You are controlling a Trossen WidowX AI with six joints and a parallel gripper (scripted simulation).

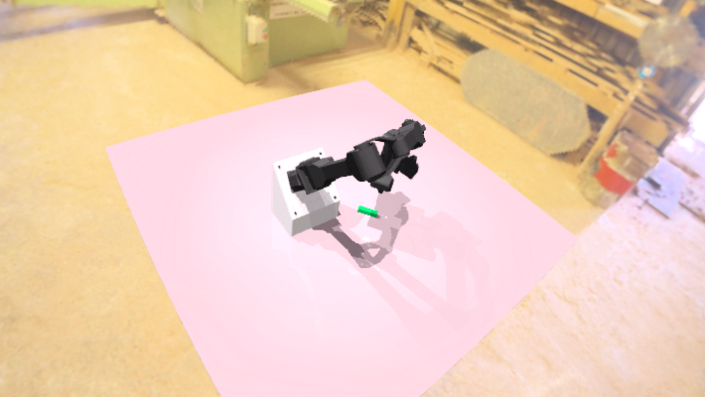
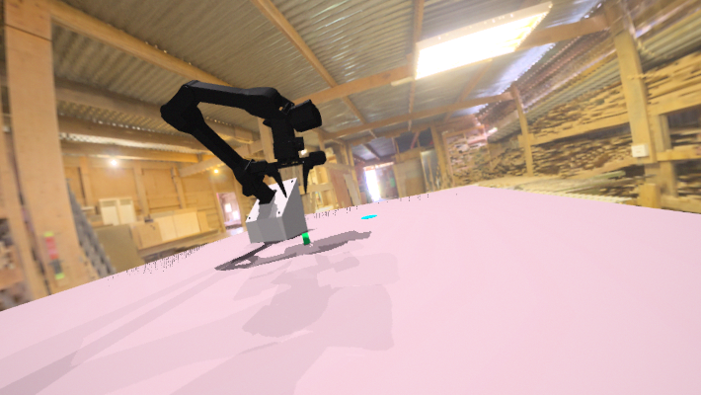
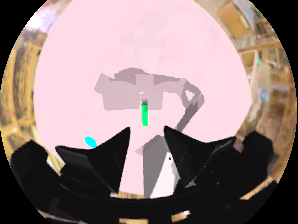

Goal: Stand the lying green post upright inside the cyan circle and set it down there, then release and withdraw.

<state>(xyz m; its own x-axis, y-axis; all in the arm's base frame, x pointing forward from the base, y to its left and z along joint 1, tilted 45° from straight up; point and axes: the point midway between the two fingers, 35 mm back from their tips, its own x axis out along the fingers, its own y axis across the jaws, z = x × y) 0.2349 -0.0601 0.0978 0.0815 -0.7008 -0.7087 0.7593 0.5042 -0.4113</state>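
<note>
The green post lies 2 cm behind my gripper tip, 2 cm to the left of it and 12 cm below it. Round my gripper tip: cyan circle (8 cm ahead, 27 cm to the left, 13 cm below).
</note>
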